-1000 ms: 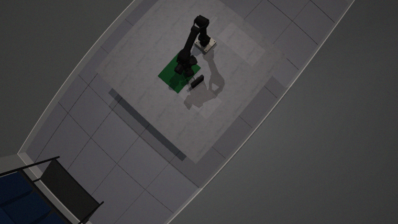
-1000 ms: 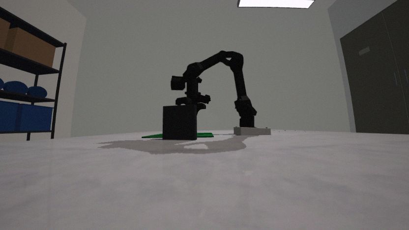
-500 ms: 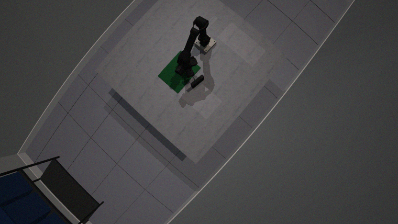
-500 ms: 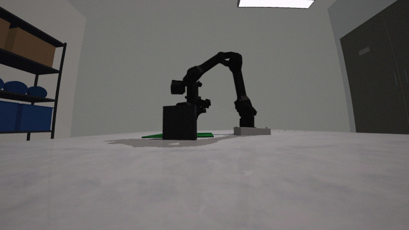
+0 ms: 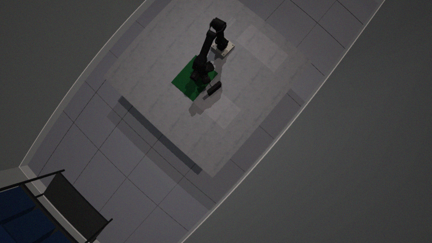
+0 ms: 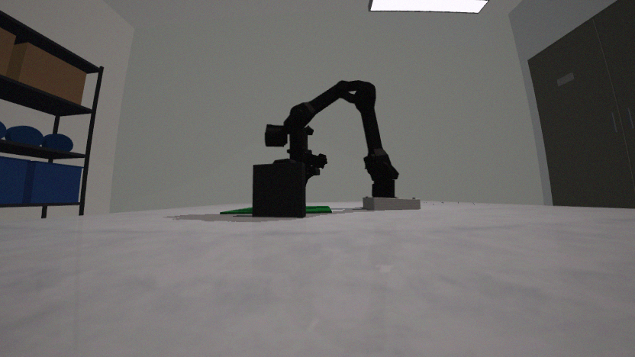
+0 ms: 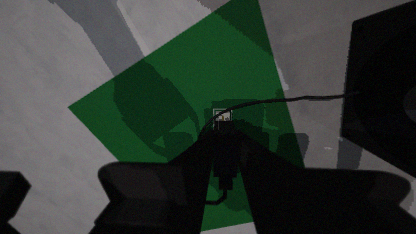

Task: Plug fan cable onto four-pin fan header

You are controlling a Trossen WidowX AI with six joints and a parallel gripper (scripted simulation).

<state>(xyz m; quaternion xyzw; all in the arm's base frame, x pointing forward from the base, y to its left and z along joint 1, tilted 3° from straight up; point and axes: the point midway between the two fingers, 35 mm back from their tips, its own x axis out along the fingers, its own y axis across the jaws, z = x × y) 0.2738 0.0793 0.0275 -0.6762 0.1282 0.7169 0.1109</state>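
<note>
My gripper tip is 4 cm above the white four-pin header and 1 cm short of it. Round my gripper tip: green board (6 cm below, 6 cm ahead, 5 cm to the right); black plug (1 cm ahead, 1 cm above); black fan (13 cm to the left, 2 cm above, 1 cm ahead).
</note>
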